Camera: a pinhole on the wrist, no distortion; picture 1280 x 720 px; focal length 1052.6 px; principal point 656.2 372.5 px. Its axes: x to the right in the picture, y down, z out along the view. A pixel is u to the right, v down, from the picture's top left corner.
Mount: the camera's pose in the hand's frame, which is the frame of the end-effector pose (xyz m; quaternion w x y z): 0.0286 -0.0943 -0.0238 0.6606 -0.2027 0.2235 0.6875
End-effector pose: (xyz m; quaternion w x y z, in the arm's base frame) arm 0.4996 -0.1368 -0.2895 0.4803 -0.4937 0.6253 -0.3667
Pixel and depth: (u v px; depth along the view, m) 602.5 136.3 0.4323
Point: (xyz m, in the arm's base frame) 0.7820 -0.2273 -0.5423
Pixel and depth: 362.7 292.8 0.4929
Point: 0.9147 -0.1885 -0.5044
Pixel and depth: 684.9 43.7 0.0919
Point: 0.5538 -0.2023 -0.2806
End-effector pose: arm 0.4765 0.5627 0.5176 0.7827 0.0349 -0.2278 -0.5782
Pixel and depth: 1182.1 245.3 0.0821
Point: 0.4656 0.5274 0.5428
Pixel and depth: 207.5 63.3 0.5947
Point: 0.3291 0.4964 1.1403
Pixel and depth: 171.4 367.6 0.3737
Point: 0.3177 0.5948 0.8654
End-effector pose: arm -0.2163 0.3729 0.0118 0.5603 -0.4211 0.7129 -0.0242
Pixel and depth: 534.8 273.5 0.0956
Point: -0.1400 0.3434 -0.0171
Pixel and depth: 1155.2 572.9 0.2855
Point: -0.2085 0.5639 -0.1076
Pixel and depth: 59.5 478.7 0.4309
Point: 0.1963 0.5461 -0.1414
